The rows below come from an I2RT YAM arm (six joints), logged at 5 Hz.
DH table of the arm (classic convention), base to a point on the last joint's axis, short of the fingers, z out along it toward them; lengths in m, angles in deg. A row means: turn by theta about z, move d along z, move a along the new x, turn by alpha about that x. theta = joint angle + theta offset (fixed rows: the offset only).
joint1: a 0.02  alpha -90  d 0.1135  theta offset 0
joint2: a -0.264  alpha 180  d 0  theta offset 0
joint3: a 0.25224  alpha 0  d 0  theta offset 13.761
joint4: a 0.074  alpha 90  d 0  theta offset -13.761
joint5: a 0  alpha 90  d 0  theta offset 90
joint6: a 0  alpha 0  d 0.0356  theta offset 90
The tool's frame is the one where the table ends.
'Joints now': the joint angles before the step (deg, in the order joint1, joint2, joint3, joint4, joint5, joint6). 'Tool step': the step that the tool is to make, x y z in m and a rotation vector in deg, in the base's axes. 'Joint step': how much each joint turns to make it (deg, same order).
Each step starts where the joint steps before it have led.
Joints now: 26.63 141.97 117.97 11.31 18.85 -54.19
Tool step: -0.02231 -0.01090 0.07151 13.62 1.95 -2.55
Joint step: 0.00 -9.25 0.00 -9.37 -0.39 14.03
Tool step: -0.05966 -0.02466 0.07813 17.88 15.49 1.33
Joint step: -0.06 -14.03 0.00 -25.38 -8.69 21.94
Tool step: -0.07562 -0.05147 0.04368 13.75 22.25 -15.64
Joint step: -1.79 -12.41 0.01 -31.15 -0.60 26.32
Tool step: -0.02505 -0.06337 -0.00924 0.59 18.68 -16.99
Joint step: -7.59 -2.62 -0.14 -21.66 0.04 12.02
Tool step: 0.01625 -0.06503 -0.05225 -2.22 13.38 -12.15
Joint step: -10.73 2.51 -7.34 -3.93 0.00 1.59
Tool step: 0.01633 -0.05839 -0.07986 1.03 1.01 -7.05
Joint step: -9.34 0.94 -17.11 17.37 -1.58 -1.99
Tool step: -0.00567 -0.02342 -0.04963 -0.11 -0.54 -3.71
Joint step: -3.64 0.11 -11.26 11.91 0.08 0.05
